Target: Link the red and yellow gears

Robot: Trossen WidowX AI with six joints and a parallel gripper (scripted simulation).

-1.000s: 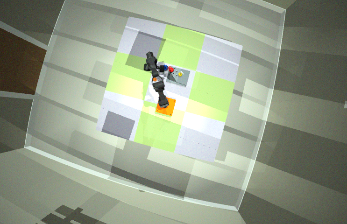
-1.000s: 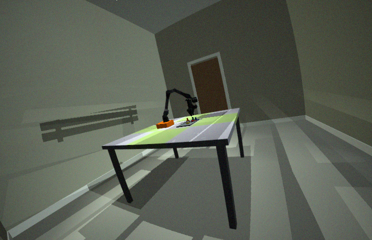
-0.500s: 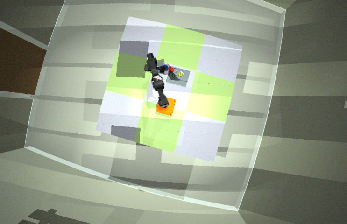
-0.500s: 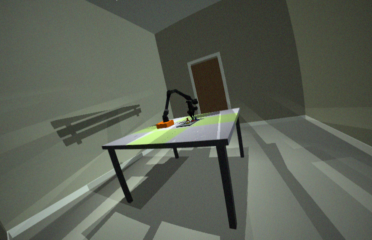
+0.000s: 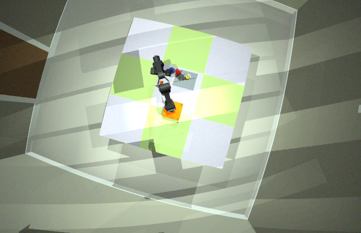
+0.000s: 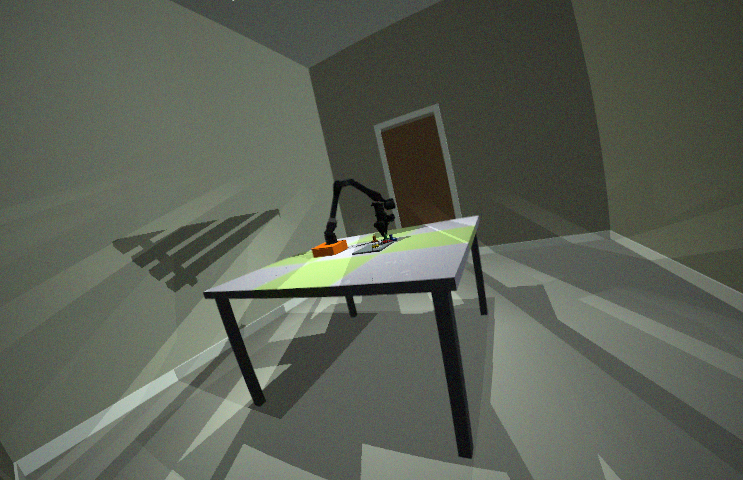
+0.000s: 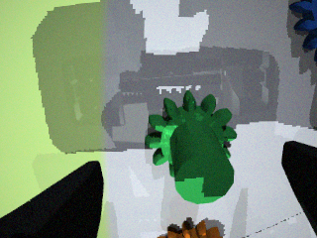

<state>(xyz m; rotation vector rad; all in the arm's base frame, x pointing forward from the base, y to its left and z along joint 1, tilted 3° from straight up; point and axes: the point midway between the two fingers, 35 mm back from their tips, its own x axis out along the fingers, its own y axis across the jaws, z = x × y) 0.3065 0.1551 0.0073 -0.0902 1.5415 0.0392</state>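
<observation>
Now: gripper tip 50 mm short of the red gear, 150 mm to the left of it and 10 mm above it. Also, from my gripper tip: blue gear (70 mm ahead, 80 mm to the right, 10 mm below); green gear (10 mm below); orange gear (80 mm behind, 10 mm to the right, 10 mm below).
</observation>
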